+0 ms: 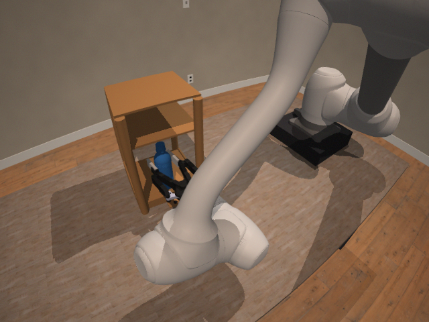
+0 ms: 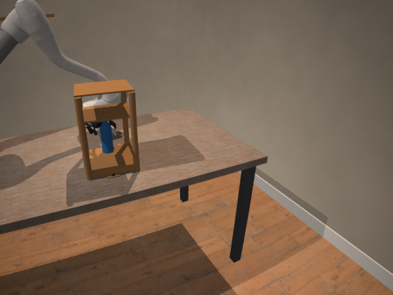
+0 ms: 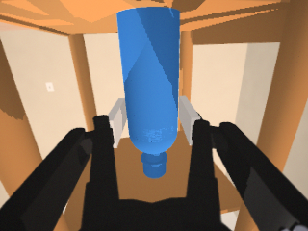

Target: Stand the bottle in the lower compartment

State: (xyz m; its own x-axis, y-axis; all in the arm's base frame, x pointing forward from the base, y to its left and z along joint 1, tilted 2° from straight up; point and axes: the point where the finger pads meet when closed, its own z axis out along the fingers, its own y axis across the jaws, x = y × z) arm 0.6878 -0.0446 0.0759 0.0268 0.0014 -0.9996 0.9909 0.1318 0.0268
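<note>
Right now the blue bottle is 10 mm above my hand. Round my hand: orange shelving unit (60 mm to the right, 50 mm above).
</note>
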